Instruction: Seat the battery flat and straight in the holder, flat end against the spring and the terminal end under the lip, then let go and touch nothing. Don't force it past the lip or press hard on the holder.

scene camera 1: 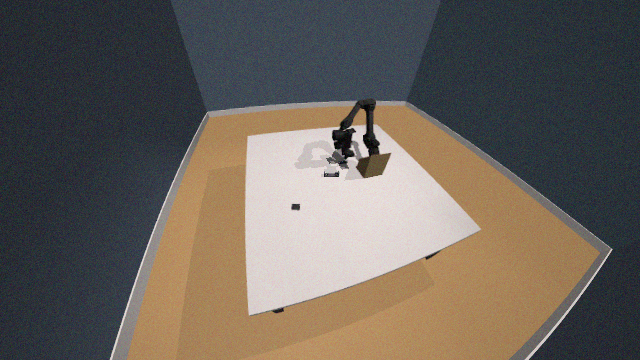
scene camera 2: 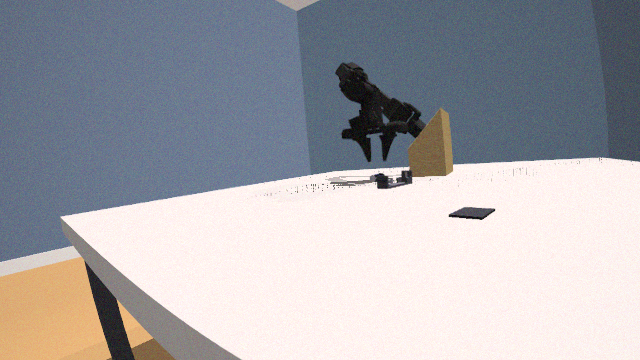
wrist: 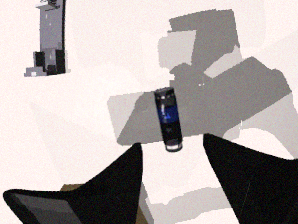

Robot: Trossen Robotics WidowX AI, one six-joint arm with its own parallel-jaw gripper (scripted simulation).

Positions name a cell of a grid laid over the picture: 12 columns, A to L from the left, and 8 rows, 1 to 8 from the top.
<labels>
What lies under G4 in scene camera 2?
My gripper.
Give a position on a battery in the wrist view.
At G4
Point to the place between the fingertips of my gripper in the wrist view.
At G6
</labels>
